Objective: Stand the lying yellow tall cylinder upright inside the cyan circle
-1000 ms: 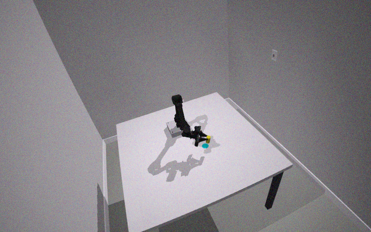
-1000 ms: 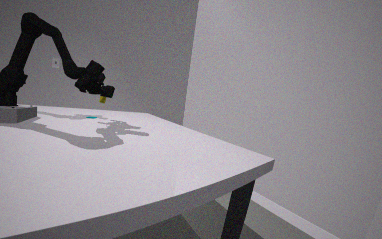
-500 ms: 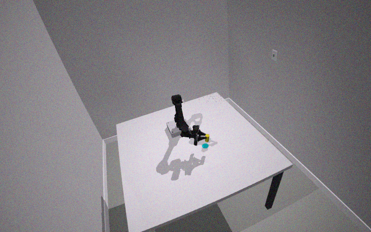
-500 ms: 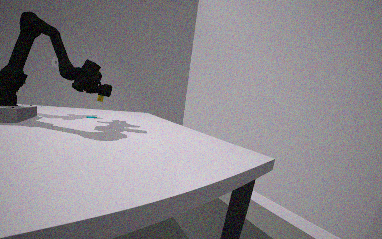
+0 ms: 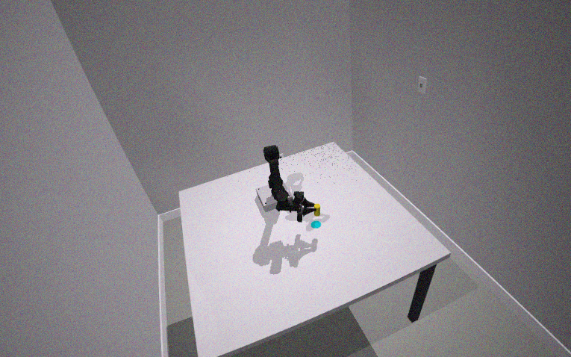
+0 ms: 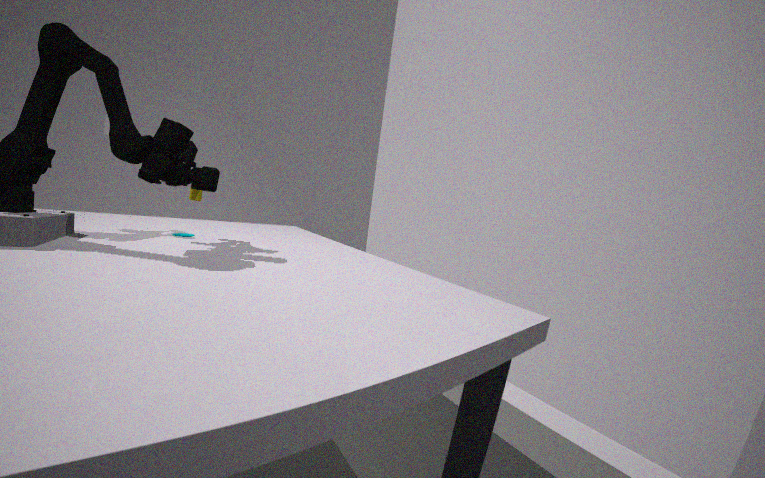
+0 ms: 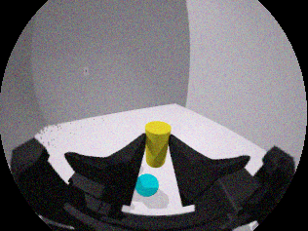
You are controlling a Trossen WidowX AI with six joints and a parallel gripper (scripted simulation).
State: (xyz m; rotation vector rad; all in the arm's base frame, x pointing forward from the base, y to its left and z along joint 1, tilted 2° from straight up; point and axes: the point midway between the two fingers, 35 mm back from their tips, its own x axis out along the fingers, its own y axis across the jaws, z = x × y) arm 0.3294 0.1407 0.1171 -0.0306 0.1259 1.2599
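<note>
Now: the cyan circle 30 mm behind my gripper tip, 10 mm to the right of it and 160 mm below it. The rest, counted from my gripper tip: yellow cylinder: 20 mm below.
</note>
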